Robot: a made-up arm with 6 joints.
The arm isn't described. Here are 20 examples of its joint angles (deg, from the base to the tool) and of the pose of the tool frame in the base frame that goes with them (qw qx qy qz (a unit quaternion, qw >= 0); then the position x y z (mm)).
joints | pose
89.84 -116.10 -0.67 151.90 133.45 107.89 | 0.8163 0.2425 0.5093 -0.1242 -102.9 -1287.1 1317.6
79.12 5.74 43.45 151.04 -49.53 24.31 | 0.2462 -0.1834 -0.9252 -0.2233 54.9 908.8 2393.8
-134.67 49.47 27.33 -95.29 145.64 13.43 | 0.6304 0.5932 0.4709 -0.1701 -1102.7 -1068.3 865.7
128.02 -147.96 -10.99 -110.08 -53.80 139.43 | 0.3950 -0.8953 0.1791 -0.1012 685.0 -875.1 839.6
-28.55 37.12 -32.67 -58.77 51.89 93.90 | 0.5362 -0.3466 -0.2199 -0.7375 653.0 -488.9 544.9
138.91 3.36 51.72 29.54 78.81 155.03 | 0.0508 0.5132 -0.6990 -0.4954 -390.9 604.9 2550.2
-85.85 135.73 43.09 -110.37 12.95 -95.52 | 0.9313 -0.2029 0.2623 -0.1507 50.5 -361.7 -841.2
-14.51 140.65 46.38 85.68 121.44 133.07 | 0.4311 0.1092 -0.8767 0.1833 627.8 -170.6 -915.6
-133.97 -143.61 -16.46 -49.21 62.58 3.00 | 0.2645 0.0273 -0.8312 0.4882 609.5 910.9 947.6
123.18 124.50 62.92 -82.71 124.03 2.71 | 0.5363 0.7596 -0.1367 -0.3416 -512.2 935.2 -649.8
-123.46 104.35 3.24 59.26 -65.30 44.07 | 0.4606 0.0867 0.7565 -0.4561 -548.4 -612.8 -461.3
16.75 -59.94 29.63 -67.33 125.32 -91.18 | 0.5042 -0.4089 -0.0671 -0.7577 -517.9 -282.2 2287.4
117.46 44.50 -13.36 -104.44 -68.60 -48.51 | 0.2830 -0.5697 0.5490 -0.5422 -469.7 945.3 486.4
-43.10 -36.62 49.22 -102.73 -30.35 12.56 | 0.5047 0.8137 -0.2804 -0.0681 -220.4 181.3 2558.2
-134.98 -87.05 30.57 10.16 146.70 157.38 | 0.7644 -0.1008 0.1895 -0.6080 872.5 1174.8 1746.2
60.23 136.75 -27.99 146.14 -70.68 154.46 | 0.7879 -0.1954 -0.0479 -0.5820 -234.3 -203.6 -217.9
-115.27 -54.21 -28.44 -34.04 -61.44 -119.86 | 0.6405 -0.7356 0.0938 0.1996 -279.1 -87.6 1708.4
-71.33 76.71 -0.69 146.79 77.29 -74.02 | 0.6997 0.3744 0.4342 -0.4262 523.3 -1082.0 53.7
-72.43 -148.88 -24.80 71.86 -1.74 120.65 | 0.5076 0.8377 0.0573 0.1934 -439.1 1119.7 798.0
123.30 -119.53 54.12 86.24 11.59 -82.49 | 0.4563 -0.8847 -0.0922 0.0235 1034.2 -1474.7 291.3
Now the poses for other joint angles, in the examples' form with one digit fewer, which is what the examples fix.
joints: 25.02 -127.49 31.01 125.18 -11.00 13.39
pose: 0.381 -0.051 0.693 0.610 -1588 -626 535
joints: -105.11 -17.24 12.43 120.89 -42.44 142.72
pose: 0.187 -0.555 0.804 0.105 -103 -514 2311
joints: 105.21 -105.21 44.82 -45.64 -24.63 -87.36
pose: 0.072 -0.286 -0.728 -0.619 631 -1549 1218
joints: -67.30 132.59 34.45 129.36 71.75 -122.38
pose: 0.207 0.405 0.685 -0.569 347 -555 -838
